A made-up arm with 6 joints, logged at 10 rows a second.
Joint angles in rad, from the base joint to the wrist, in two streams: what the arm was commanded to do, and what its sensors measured. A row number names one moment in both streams.
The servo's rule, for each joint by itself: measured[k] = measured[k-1] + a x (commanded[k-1-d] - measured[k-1]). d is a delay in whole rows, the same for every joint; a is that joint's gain. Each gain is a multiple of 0.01, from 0.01 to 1. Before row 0 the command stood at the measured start. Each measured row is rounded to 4 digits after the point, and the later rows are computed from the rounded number. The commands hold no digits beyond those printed.
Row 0, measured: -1.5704 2.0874 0.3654 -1.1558 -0.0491 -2.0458
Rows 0 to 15, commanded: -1.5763 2.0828 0.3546 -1.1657 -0.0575 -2.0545; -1.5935 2.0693 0.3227 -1.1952 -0.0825 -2.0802; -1.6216 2.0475 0.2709 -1.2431 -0.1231 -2.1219; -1.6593 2.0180 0.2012 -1.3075 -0.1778 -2.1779; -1.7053 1.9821 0.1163 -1.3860 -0.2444 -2.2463; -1.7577 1.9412 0.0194 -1.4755 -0.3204 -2.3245; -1.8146 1.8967 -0.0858 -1.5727 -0.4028 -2.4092; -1.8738 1.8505 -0.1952 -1.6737 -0.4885 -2.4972; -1.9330 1.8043 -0.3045 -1.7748 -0.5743 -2.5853; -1.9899 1.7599 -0.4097 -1.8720 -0.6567 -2.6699; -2.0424 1.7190 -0.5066 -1.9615 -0.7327 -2.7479; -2.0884 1.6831 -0.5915 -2.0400 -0.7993 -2.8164; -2.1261 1.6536 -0.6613 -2.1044 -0.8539 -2.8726; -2.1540 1.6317 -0.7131 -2.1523 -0.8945 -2.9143; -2.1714 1.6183 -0.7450 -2.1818 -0.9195 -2.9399; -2.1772 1.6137 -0.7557 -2.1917 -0.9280 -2.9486
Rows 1 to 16, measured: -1.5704 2.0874 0.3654 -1.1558 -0.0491 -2.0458; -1.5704 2.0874 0.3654 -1.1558 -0.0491 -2.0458; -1.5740 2.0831 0.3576 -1.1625 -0.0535 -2.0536; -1.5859 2.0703 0.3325 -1.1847 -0.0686 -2.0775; -1.6077 2.0491 0.2881 -1.2244 -0.0969 -2.1175; -1.6392 2.0202 0.2255 -1.2809 -0.1390 -2.1719; -1.6795 1.9848 0.1469 -1.3524 -0.1938 -2.2389; -1.7272 1.9443 0.0551 -1.4361 -0.2596 -2.3159; -1.7805 1.9000 -0.0463 -1.5290 -0.3341 -2.3999; -1.8374 1.8540 -0.1535 -1.6274 -0.4144 -2.4875; -1.8957 1.8078 -0.2622 -1.7276 -0.4975 -2.5755; -1.9532 1.7633 -0.3684 -1.8258 -0.5803 -2.6605; -2.0076 1.7221 -0.4679 -1.9181 -0.6595 -2.7392; -2.0569 1.6858 -0.5569 -2.0010 -0.7322 -2.8087; -2.0991 1.6559 -0.6321 -2.0713 -0.7955 -2.8662; -2.1326 1.6334 -0.6904 -2.1264 -0.8470 -2.9095
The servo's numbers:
d 2
a 0.61 0.93 0.72 0.68 0.52 0.90

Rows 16 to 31, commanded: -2.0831 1.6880 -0.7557 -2.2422 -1.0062 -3.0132; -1.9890 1.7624 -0.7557 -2.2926 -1.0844 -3.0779; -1.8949 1.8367 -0.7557 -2.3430 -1.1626 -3.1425; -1.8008 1.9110 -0.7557 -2.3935 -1.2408 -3.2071; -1.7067 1.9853 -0.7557 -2.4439 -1.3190 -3.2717; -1.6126 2.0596 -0.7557 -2.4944 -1.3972 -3.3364; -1.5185 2.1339 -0.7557 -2.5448 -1.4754 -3.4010; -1.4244 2.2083 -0.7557 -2.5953 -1.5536 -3.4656; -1.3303 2.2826 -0.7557 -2.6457 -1.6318 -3.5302; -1.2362 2.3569 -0.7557 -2.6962 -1.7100 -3.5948; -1.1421 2.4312 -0.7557 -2.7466 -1.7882 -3.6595; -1.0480 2.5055 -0.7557 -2.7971 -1.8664 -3.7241; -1.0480 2.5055 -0.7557 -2.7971 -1.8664 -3.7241; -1.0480 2.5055 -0.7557 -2.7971 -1.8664 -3.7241; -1.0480 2.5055 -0.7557 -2.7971 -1.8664 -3.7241; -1.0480 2.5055 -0.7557 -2.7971 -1.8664 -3.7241
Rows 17 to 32, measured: -2.1563 1.6194 -0.7297 -2.1641 -0.8847 -2.9369; -2.1690 1.6141 -0.7484 -2.1829 -0.9072 -2.9474; -2.1166 1.6828 -0.7537 -2.2232 -0.9587 -3.0066; -2.0388 1.7568 -0.7551 -2.2704 -1.0241 -3.0708; -1.9510 1.8311 -0.7555 -2.3198 -1.0961 -3.1353; -1.8594 1.9054 -0.7556 -2.3699 -1.1713 -3.1999; -1.7663 1.9797 -0.7557 -2.4202 -1.2481 -3.2645; -1.6725 2.0540 -0.7557 -2.4707 -1.3256 -3.3292; -1.5786 2.1283 -0.7557 -2.5211 -1.4035 -3.3938; -1.4845 2.2027 -0.7557 -2.5716 -1.4816 -3.4584; -1.3904 2.2770 -0.7557 -2.6220 -1.5597 -3.5230; -1.2963 2.3513 -0.7557 -2.6725 -1.6379 -3.5876; -1.2022 2.4256 -0.7557 -2.7229 -1.7161 -3.6523; -1.1081 2.4999 -0.7557 -2.7734 -1.7943 -3.7169; -1.0714 2.5051 -0.7557 -2.7895 -1.8318 -3.7234; -1.0571 2.5055 -0.7557 -2.7947 -1.8498 -3.7240
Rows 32 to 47, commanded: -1.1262 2.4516 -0.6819 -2.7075 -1.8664 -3.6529; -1.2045 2.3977 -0.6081 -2.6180 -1.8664 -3.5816; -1.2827 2.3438 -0.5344 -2.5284 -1.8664 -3.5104; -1.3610 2.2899 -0.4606 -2.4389 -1.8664 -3.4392; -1.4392 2.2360 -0.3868 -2.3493 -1.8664 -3.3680; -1.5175 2.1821 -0.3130 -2.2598 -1.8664 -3.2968; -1.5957 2.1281 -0.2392 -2.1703 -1.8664 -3.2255; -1.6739 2.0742 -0.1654 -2.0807 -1.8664 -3.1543; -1.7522 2.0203 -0.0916 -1.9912 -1.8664 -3.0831; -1.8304 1.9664 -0.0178 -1.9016 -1.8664 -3.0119; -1.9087 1.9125 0.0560 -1.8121 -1.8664 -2.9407; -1.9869 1.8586 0.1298 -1.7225 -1.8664 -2.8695; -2.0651 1.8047 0.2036 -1.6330 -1.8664 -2.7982; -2.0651 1.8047 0.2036 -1.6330 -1.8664 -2.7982; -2.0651 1.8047 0.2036 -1.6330 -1.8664 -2.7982; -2.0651 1.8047 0.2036 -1.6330 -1.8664 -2.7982
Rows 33 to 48, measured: -1.0515 2.5055 -0.7557 -2.7963 -1.8584 -3.7241; -1.0494 2.5055 -0.7557 -2.7968 -1.8626 -3.7241; -1.0962 2.4554 -0.7026 -2.7361 -1.8646 -3.6600; -1.1623 2.4017 -0.6346 -2.6558 -1.8655 -3.5894; -1.2357 2.3479 -0.5625 -2.5692 -1.8660 -3.5183; -1.3121 2.2940 -0.4891 -2.4806 -1.8662 -3.4471; -1.3896 2.2401 -0.4154 -2.3913 -1.8663 -3.3759; -1.4676 2.1862 -0.3417 -2.3019 -1.8664 -3.3047; -1.5457 2.1322 -0.2679 -2.2124 -1.8664 -3.2334; -1.6239 2.0783 -0.1941 -2.1228 -1.8664 -3.1622; -1.7022 2.0244 -0.1203 -2.0333 -1.8664 -3.0910; -1.7804 1.9705 -0.0465 -1.9437 -1.8664 -3.0198; -1.8587 1.9166 0.0273 -1.8542 -1.8664 -2.9486; -1.9369 1.8627 0.1011 -1.7646 -1.8664 -2.8774; -2.0151 1.8088 0.1749 -1.6751 -1.8664 -2.8061; -2.0456 1.8050 0.1956 -1.6465 -1.8664 -2.7990
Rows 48 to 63, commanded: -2.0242 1.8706 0.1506 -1.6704 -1.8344 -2.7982; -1.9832 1.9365 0.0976 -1.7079 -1.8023 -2.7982; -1.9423 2.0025 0.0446 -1.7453 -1.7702 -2.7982; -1.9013 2.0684 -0.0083 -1.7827 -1.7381 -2.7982; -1.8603 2.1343 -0.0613 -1.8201 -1.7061 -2.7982; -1.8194 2.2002 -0.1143 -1.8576 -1.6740 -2.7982; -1.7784 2.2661 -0.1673 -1.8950 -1.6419 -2.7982; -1.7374 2.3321 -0.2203 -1.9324 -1.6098 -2.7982; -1.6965 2.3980 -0.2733 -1.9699 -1.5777 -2.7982; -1.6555 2.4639 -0.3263 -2.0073 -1.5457 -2.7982; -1.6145 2.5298 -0.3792 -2.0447 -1.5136 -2.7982; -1.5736 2.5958 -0.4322 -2.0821 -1.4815 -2.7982; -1.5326 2.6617 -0.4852 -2.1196 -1.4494 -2.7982; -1.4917 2.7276 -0.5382 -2.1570 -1.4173 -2.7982; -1.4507 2.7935 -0.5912 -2.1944 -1.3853 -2.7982; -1.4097 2.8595 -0.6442 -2.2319 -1.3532 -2.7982
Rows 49 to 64, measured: -2.0575 1.8047 0.2014 -1.6373 -1.8664 -2.7983; -2.0621 1.8047 0.2030 -1.6344 -1.8664 -2.7982; -2.0390 1.8660 0.1653 -1.6589 -1.8498 -2.7982; -2.0050 1.9316 0.1166 -1.6922 -1.8251 -2.7982; -1.9668 1.9975 0.0648 -1.7283 -1.7966 -2.7982; -1.9268 2.0634 0.0122 -1.7653 -1.7662 -2.7982; -1.8862 2.1293 -0.0407 -1.8026 -1.7349 -2.7982; -1.8455 2.1952 -0.0937 -1.8400 -1.7032 -2.7982; -1.8046 2.2611 -0.1467 -1.8774 -1.6713 -2.7982; -1.7636 2.3271 -0.1997 -1.9148 -1.6393 -2.7982; -1.7227 2.3930 -0.2527 -1.9523 -1.6073 -2.7982; -1.6817 2.4589 -0.3057 -1.9897 -1.5753 -2.7982; -1.6407 2.5248 -0.3586 -2.0271 -1.5432 -2.7982; -1.5998 2.5908 -0.4116 -2.0645 -1.5111 -2.7982; -1.5588 2.6567 -0.4646 -2.1020 -1.4790 -2.7982; -1.5179 2.7226 -0.5176 -2.1394 -1.4469 -2.7982
